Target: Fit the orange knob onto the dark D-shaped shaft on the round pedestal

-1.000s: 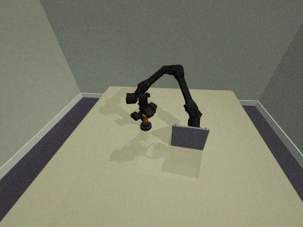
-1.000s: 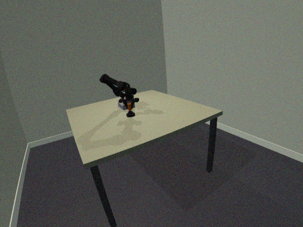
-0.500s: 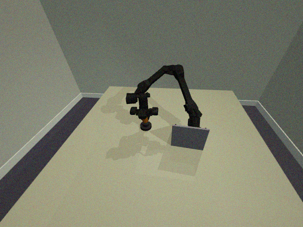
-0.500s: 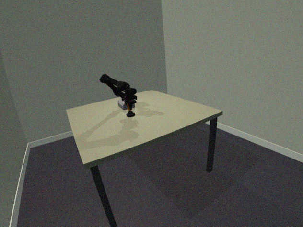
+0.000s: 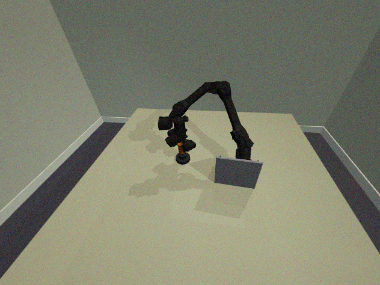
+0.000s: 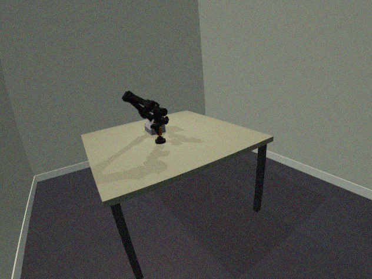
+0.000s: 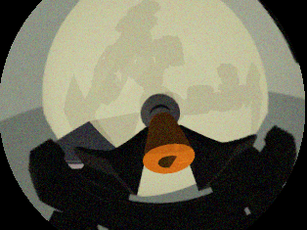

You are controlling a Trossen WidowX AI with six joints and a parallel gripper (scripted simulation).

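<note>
Now: the orange knob 2 cm above my gripper tip. Also, from my gripper tip: round pedestal 4 cm below.
</note>
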